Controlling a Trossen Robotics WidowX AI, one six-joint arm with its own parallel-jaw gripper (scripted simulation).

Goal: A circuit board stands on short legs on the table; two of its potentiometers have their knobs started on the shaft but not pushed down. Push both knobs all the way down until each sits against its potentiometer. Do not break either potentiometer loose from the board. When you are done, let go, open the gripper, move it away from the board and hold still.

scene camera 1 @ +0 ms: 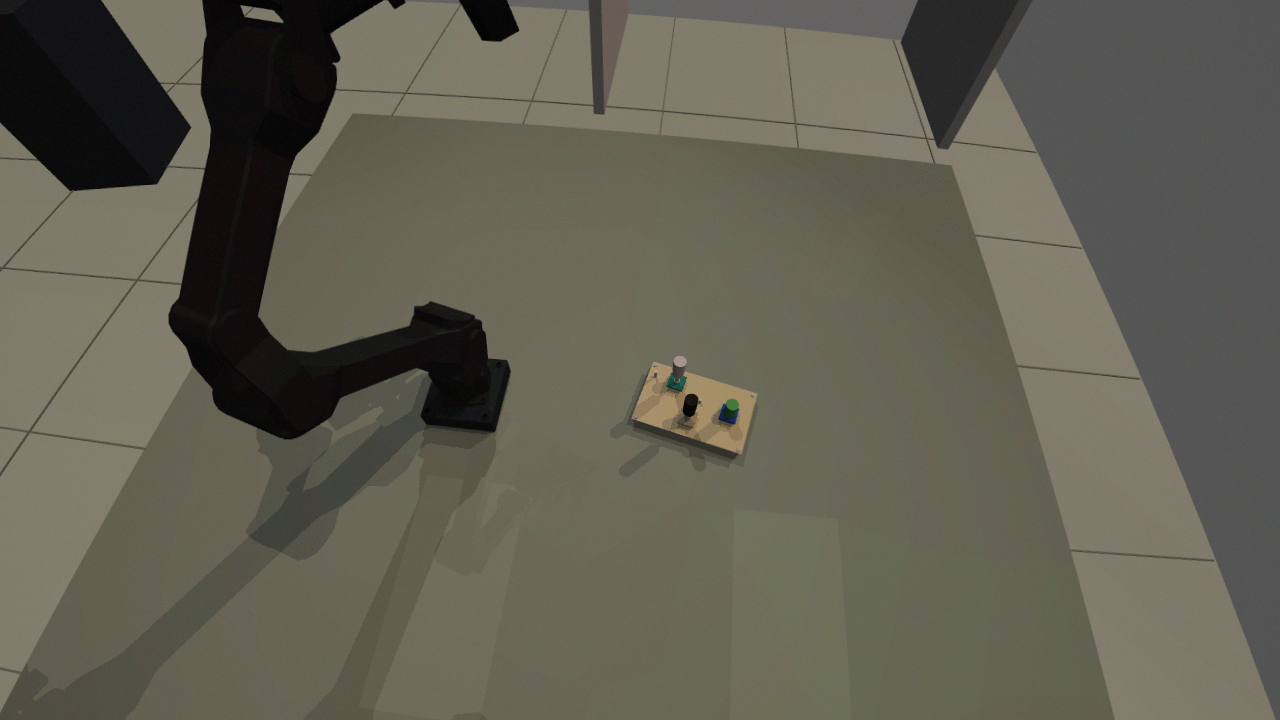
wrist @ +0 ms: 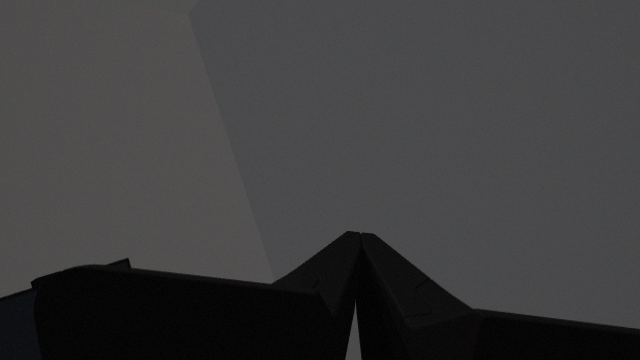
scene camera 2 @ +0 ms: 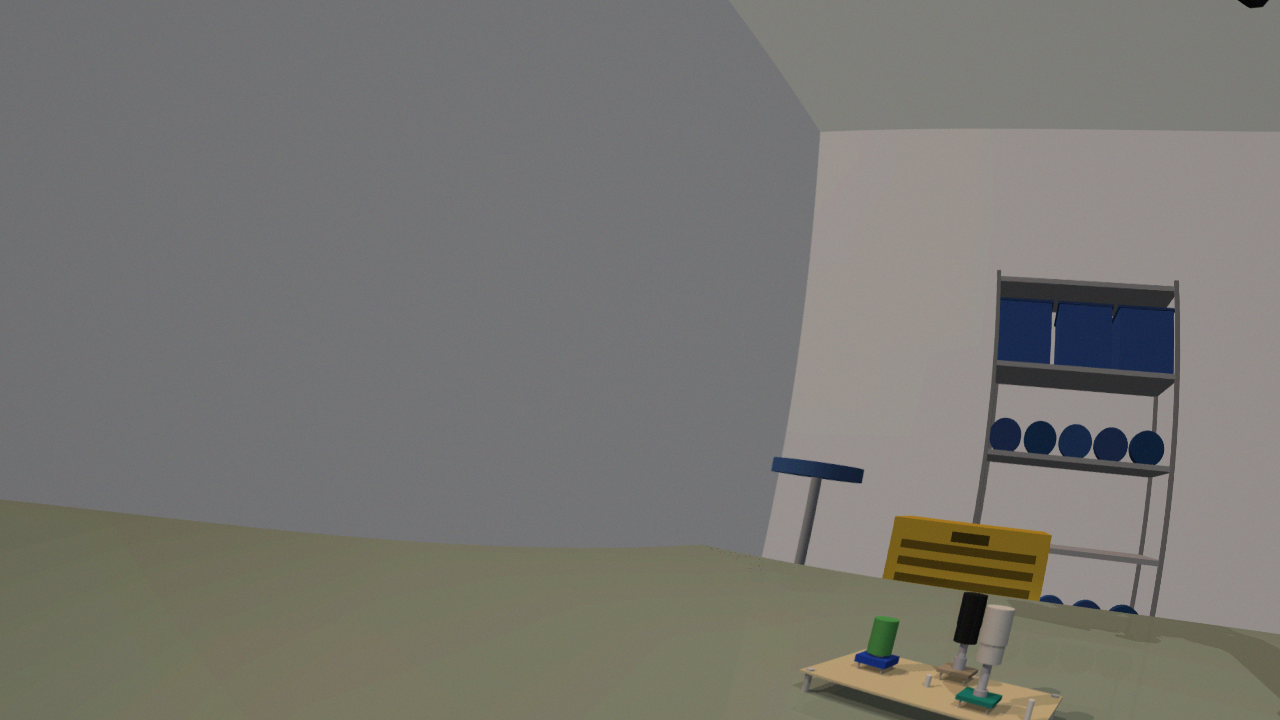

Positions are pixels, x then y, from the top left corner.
Labels:
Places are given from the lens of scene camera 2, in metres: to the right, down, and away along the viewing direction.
white knob [scene camera 2: 996, 629]: 0.20, 0.15, 0.30
black knob [scene camera 2: 972, 610]: 0.22, 0.17, 0.36
The marked spots on the white knob and the black knob are 0.06 m apart.

